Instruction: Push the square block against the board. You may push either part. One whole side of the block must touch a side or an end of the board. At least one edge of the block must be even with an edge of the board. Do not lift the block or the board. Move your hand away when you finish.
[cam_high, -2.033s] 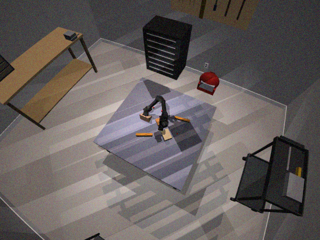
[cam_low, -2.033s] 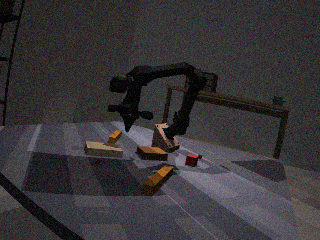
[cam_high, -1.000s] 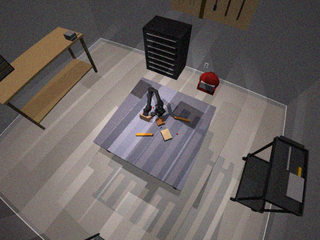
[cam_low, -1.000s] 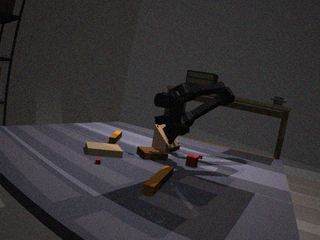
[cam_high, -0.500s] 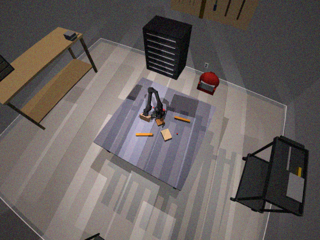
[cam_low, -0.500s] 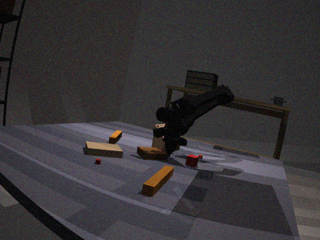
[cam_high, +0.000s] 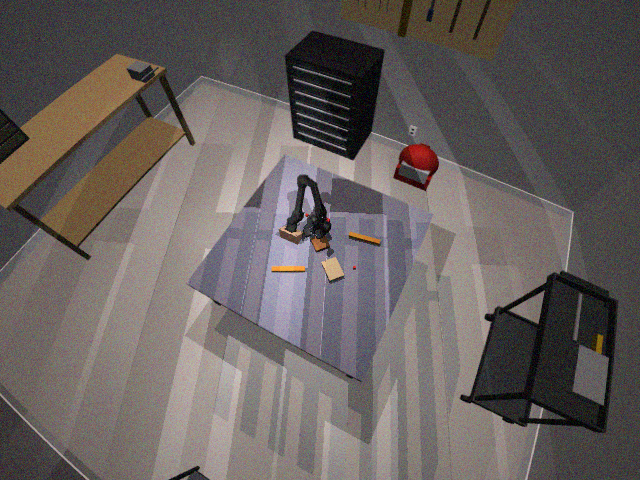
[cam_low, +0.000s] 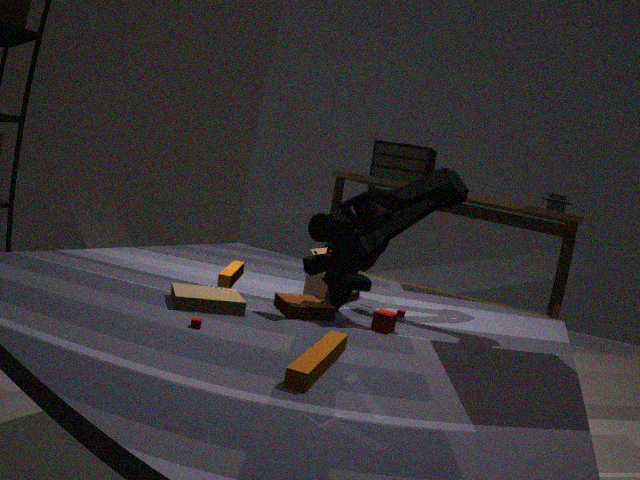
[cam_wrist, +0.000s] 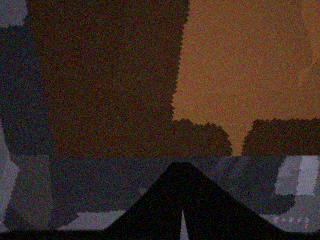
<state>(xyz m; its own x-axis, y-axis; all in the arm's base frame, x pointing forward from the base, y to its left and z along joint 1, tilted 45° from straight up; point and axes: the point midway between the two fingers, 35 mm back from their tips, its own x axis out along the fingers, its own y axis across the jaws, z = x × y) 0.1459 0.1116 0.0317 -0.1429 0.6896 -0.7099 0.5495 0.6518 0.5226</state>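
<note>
The darker brown block lies 60 mm ahead of my gripper tip, 40 mm to the right of it and 10 mm above it. The rest, counted from my gripper tip: board: 240 mm ahead, 160 mm to the right, 10 mm above.
</note>
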